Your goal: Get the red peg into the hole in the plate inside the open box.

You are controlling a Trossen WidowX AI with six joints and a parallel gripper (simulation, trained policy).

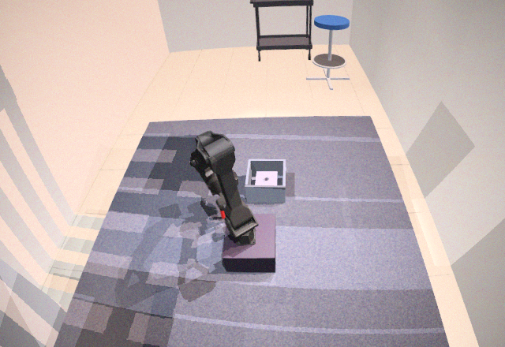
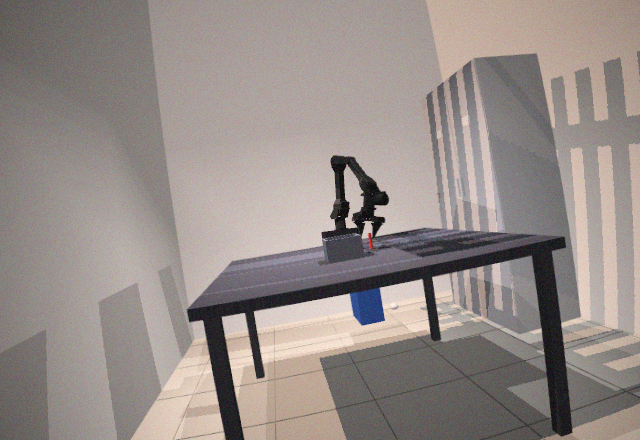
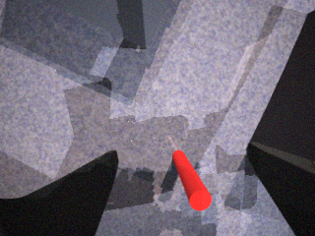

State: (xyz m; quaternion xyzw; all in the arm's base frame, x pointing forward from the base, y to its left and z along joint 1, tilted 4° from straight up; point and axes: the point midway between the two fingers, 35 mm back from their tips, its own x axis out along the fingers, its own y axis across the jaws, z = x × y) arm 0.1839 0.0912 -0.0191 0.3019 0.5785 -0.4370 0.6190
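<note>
Now: the red peg 20 mm behind my gripper tip, 20 mm to the left of it and 30 mm below it. Round my gripper tip: plate: 130 mm ahead, 160 mm to the right, 20 mm below; grey box: 130 mm ahead, 160 mm to the right, 40 mm below.
</note>
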